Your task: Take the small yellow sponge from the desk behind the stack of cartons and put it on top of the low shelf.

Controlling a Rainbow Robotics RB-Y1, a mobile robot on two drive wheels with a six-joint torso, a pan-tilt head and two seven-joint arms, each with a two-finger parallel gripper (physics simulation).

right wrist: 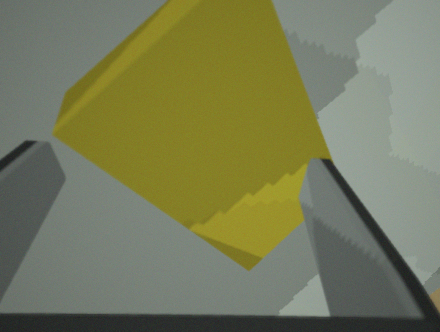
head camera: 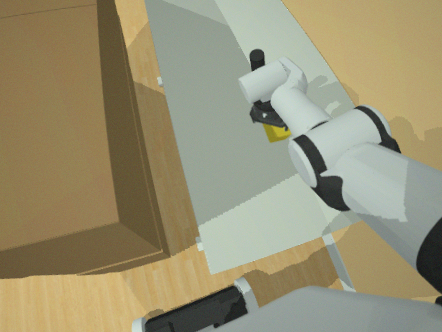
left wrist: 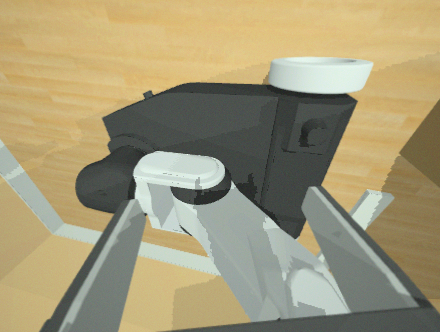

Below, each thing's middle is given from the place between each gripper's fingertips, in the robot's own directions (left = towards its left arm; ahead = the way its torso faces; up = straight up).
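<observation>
Small yellow sponge (right wrist: 206, 117): 2 cm to the right of my right hand and 1 cm behind it. My left gripper is 240 mm below the sponge, 690 mm short of it and 690 mm to the left of it.
</observation>
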